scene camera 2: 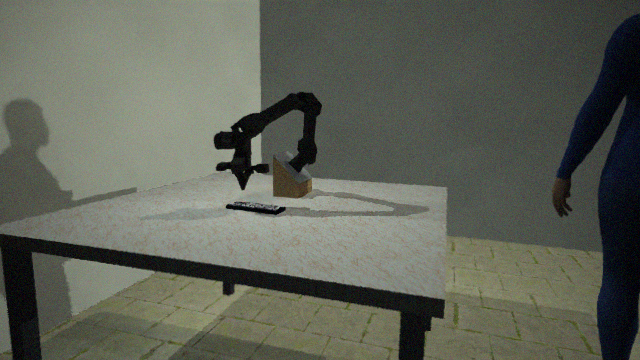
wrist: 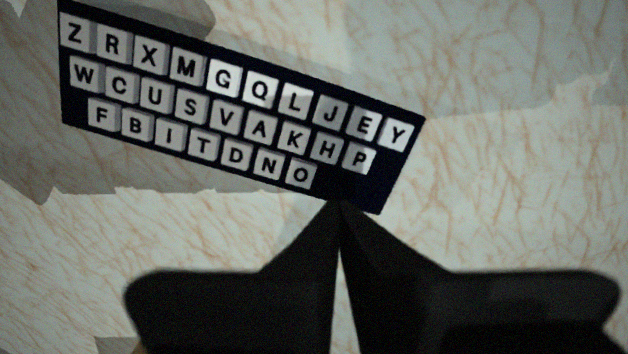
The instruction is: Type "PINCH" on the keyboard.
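Where they show: gripper, fingertip midpoint: (scene camera 2: 242,190) (wrist: 337,209); arm's base at its link origin: (scene camera 2: 295,166).
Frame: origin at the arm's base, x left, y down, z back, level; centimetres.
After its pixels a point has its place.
Note:
The black keyboard (scene camera 2: 255,207) @[x -5.8, y 10.9, z -35.7 cm] (wrist: 345,182) @[x -13.7, y 11.1, z -29.6 cm] lies on the table with light keys in three scrambled rows, slanting down to the right in the wrist view. The P key (wrist: 359,159) @[x -14.2, y 10.6, z -31.4 cm] is at the right end of the middle row, the H key (wrist: 327,148) @[x -12.2, y 10.6, z -31.9 cm] beside it. The I key (wrist: 171,134) @[x -3.0, y 10.6, z -31.9 cm], N key (wrist: 268,164) @[x -8.7, y 10.6, z -30.6 cm] and C key (wrist: 119,85) @[x -0.3, y 10.6, z -34.5 cm] also show. My gripper (scene camera 2: 243,188) @[x -12.6, y 5.9, z -30.5 cm] (wrist: 337,209) @[x -12.6, y 5.9, z -30.5 cm] is shut and empty, pointing down. It hangs above the table, clear of the keys. In the wrist view its tips overlap the keyboard's lower edge, right of the O key (wrist: 300,174) @[x -10.7, y 10.6, z -30.1 cm].
The arm's base sits on a wooden wedge block (scene camera 2: 287,180) @[x -0.9, y 5.0, z -9.4 cm] behind the keyboard on the speckled table (scene camera 2: 300,245) @[x 18.6, y 12.4, z -68.6 cm]. A person in blue (scene camera 2: 620,150) stands at the right, apart from the table. Shadows of the arm fall across the table top.

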